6 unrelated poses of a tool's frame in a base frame.
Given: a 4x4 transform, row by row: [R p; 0 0 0 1], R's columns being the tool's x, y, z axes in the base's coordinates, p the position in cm. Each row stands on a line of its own.
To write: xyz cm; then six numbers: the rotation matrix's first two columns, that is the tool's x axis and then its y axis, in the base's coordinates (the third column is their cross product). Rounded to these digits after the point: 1 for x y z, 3 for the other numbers.
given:
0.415 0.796 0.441 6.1
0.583 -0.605 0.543 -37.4
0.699 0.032 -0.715 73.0
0 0 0 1
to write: 6.1 -37.4 73.0 0.415 0.583 0.699 0.796 -0.605 0.032
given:
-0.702 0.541 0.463 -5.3
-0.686 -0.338 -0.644 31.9
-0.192 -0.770 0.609 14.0
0 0 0 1
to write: -5.3 31.9 14.0 -0.702 -0.686 -0.192 0.541 -0.338 -0.770
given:
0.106 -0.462 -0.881 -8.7
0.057 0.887 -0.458 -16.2
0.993 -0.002 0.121 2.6
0 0 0 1
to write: -8.7 -16.2 2.6 0.106 0.057 0.993 -0.462 0.887 -0.002
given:
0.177 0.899 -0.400 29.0
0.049 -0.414 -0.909 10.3
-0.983 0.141 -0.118 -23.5
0 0 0 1
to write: 29.0 10.3 -23.5 0.177 0.049 -0.983 0.899 -0.414 0.141
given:
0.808 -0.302 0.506 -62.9
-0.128 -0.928 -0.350 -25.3
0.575 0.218 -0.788 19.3
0 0 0 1
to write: -62.9 -25.3 19.3 0.808 -0.128 0.575 -0.302 -0.928 0.218
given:
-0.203 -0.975 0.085 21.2
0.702 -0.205 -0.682 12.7
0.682 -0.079 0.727 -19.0
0 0 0 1
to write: 21.2 12.7 -19.0 -0.203 0.702 0.682 -0.975 -0.205 -0.079
